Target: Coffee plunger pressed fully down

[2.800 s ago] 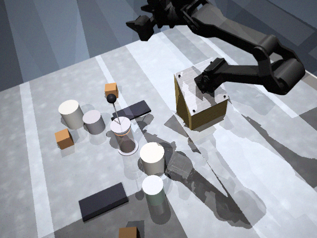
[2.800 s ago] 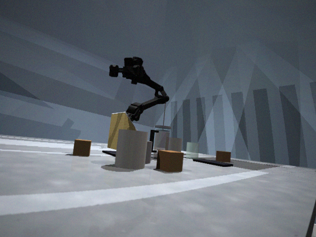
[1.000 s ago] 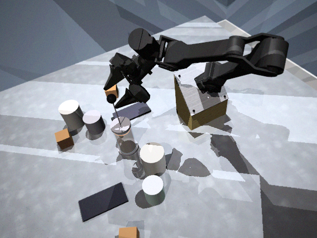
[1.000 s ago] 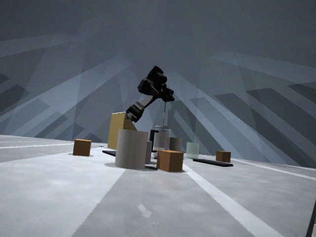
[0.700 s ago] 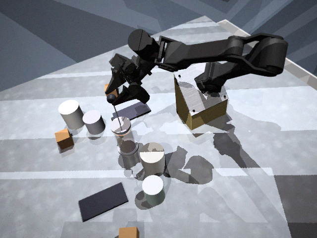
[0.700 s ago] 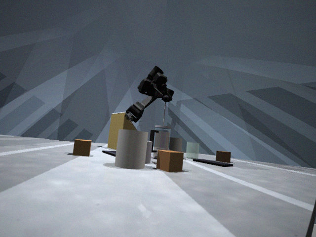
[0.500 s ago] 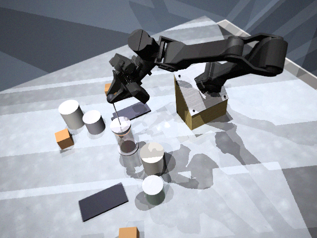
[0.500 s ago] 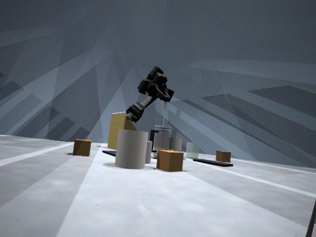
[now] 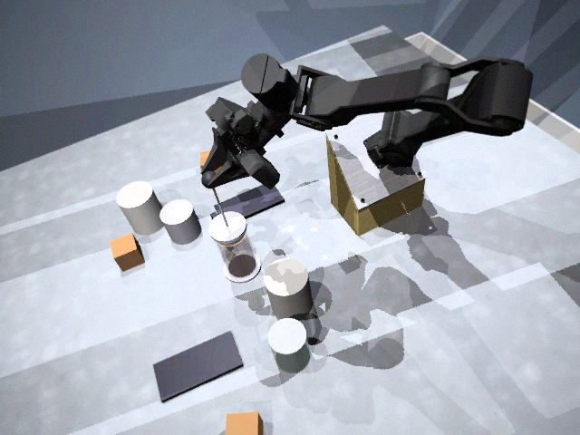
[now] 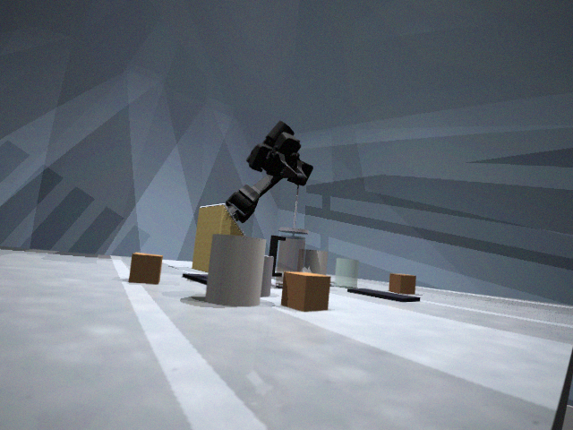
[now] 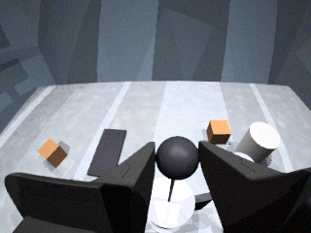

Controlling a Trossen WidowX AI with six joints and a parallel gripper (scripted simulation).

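Now: the glass coffee press 10 mm behind my gripper tip, 20 mm to the right of it and 130 mm below it.
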